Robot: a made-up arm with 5 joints.
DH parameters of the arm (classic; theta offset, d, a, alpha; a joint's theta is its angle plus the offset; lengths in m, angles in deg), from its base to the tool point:
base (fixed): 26.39 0 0.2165 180
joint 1: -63.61 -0.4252 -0.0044 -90
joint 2: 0 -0.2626 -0.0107 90
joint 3: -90 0.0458 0.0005 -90
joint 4: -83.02 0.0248 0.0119 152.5
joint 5: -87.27 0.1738 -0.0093 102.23
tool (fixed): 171.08 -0.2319 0 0
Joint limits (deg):
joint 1: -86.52..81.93
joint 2: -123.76..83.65
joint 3: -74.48..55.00
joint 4: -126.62..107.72
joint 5: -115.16..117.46
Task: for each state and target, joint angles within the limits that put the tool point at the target. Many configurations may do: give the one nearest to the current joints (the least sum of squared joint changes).
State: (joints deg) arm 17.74 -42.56 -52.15 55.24 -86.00
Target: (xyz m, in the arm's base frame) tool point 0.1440 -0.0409 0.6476
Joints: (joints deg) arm -19.37 -61.13 -54.59 56.25 -83.52
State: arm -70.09 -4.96 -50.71 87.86 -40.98
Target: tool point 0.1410 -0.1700 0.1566
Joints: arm -33.91 30.66 -58.16 67.08 -26.41
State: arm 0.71 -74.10 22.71 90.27 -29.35
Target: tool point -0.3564 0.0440 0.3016
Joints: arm -1.97 -70.15 55.00 102.51 -3.31
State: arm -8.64 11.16 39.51 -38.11 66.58
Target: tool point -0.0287 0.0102 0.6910
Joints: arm -2.11 -19.66 49.33 -70.43 87.68
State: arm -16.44 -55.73 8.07 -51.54 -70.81
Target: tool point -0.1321 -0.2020 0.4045
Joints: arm 6.90 -30.07 10.20 -48.73 -67.21
